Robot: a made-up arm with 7 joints.
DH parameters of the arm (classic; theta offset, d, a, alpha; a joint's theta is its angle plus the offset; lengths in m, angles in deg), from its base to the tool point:
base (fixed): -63.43 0 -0.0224 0
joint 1: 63.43 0.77 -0.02 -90
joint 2: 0 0 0.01 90
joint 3: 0 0.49 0.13 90
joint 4: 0 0.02 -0.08 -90
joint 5: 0 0.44 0 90
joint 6: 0 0.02 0.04 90
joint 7: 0 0.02 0.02 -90
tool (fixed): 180 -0.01 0 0
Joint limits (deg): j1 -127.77..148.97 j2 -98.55..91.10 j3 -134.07..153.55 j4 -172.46..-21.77 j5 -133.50..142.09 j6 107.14..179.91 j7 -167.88..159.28
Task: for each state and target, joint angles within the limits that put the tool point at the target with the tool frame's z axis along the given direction. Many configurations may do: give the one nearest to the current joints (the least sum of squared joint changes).
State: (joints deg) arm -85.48 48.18 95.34 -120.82 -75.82 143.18 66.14
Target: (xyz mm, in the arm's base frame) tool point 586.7 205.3 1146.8 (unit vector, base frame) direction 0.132 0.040 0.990
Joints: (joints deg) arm -83.95 -0.09 98.88 -113.03 -106.46 136.05 22.07
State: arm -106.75 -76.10 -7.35 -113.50 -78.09 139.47 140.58
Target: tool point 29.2 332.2 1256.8 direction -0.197 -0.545 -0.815
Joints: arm -115.46 -98.55 -8.70 -140.30 -75.21 145.52 156.82
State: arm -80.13 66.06 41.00 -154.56 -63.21 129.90 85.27
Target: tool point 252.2 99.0 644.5 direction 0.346 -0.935 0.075
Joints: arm -59.75 59.02 70.85 -172.46 -45.64 107.14 66.36
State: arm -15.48 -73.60 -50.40 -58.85 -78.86 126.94 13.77
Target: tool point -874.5 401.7 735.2 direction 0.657 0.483 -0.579
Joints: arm -62.49 -97.66 -82.18 -76.31 -70.70 109.54 58.28
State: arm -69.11 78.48 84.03 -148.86 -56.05 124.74 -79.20
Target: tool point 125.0 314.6 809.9 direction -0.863 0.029 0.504
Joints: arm -19.72 80.24 101.09 -166.34 -77.64 131.49 -116.19
